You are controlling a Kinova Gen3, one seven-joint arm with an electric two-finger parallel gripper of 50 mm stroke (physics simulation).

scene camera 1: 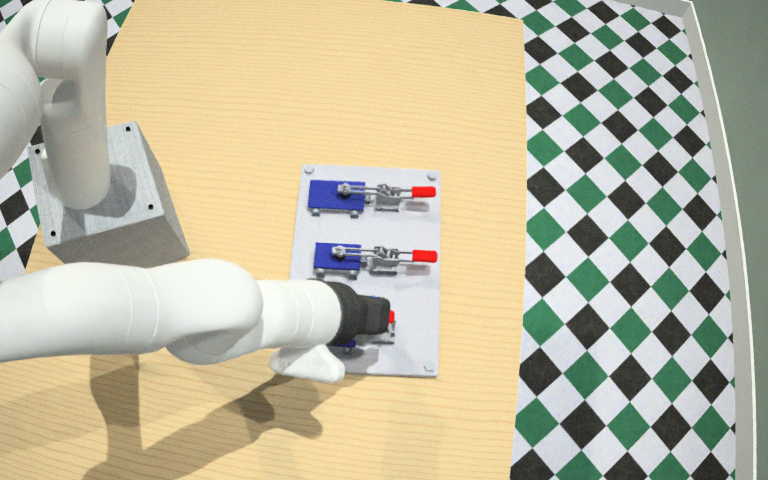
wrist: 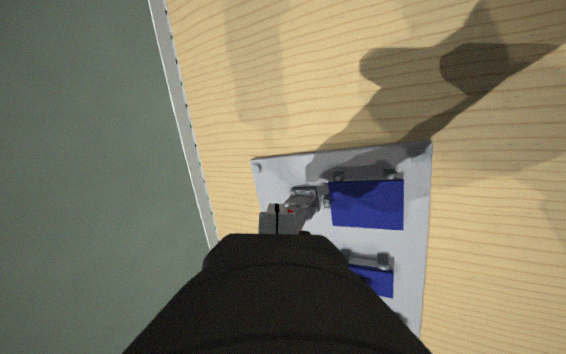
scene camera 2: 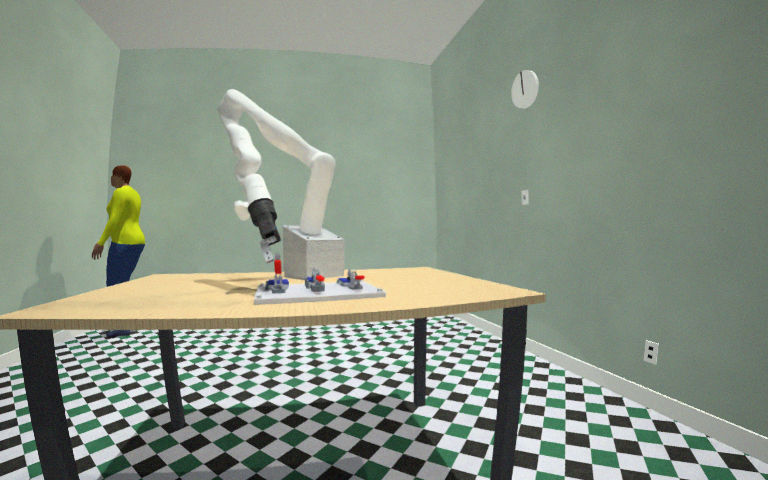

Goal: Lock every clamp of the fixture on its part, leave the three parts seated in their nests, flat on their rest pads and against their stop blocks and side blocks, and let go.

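Seen in the pictures: gripper, between the fingertips: [scene camera 1: 385,330] [wrist: 276,214] [scene camera 2: 270,261]; arm's base, origin of its link: [scene camera 1: 82,183] [scene camera 2: 309,231].
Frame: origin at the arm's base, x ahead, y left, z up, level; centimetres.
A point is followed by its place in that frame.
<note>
Two blue parts [scene camera 1: 318,198] {x 34.6, y 7.0, z -16.0 cm} [scene camera 1: 321,264] {x 36.2, y -4.7, z -15.0 cm} sit on the grey fixture plate [scene camera 1: 396,226] {x 47.4, y 3.4, z -17.6 cm} [scene camera 2: 339,295] {x 54.5, y 1.4, z -17.7 cm} [wrist: 415,200] {x 32.5, y -13.9, z -17.6 cm}; their clamps lie with arms over them and red handles [scene camera 1: 423,191] {x 51.3, y 7.7, z -13.2 cm} [scene camera 1: 424,256] {x 51.6, y -3.4, z -12.9 cm} low and outward. The third part [wrist: 367,205] {x 37.6, y -14.2, z -15.5 cm} lies beside its blocks, with no clamp arm over it in the wrist view. Its clamp's red handle [scene camera 2: 277,266] {x 47.1, y -14.3, z -10.3 cm} [scene camera 1: 391,316] {x 46.9, y -14.2, z -8.6 cm} [wrist: 290,211] {x 46.0, y -14.9, z -11.9 cm} stands upright. My gripper [scene camera 2: 268,259] {x 46.1, y -16.2, z -9.0 cm} [wrist: 276,214] {x 46.1, y -16.2, z -9.0 cm} is shut and empty, close above and beside that handle's top; contact cannot be told. In scene camera 1 the arm hides the fingers and most of this nest.
The robot's metal base block [scene camera 1: 113,226] {x 6.8, y -6.2, z -1.0 cm} [scene camera 2: 325,254] {x 9.3, y 5.1, z -9.5 cm} stands on the wooden table [scene camera 1: 237,113] {x 17.3, y 25.7, z -19.1 cm} [scene camera 2: 453,288] {x 50.7, y 38.0, z -19.1 cm}, left of the fixture in scene camera 1. The two clamps with lowered handles stand beside the third one. A person [scene camera 2: 125,215] in a yellow top stands behind the table.
</note>
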